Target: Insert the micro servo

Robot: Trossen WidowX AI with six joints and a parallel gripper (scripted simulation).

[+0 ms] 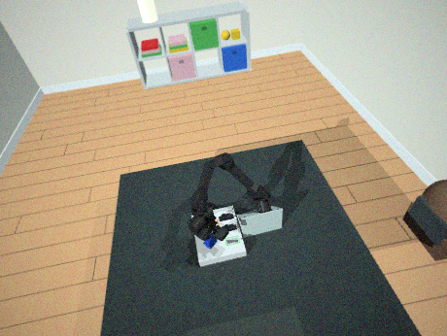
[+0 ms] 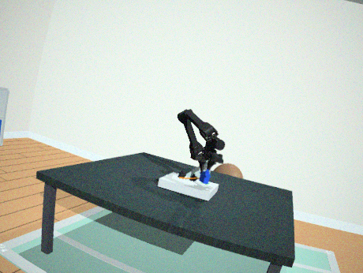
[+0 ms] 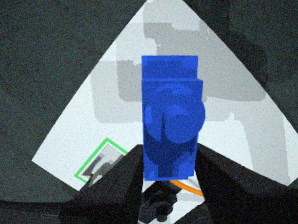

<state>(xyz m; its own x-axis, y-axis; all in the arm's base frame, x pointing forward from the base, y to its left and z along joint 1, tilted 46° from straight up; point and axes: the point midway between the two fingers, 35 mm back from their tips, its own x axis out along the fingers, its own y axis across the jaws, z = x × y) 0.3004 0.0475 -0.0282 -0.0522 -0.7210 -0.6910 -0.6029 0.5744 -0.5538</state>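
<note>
The white deck lies 1 cm ahead of my gripper tip, 7 cm to the right of it and 10 cm below it.
</note>
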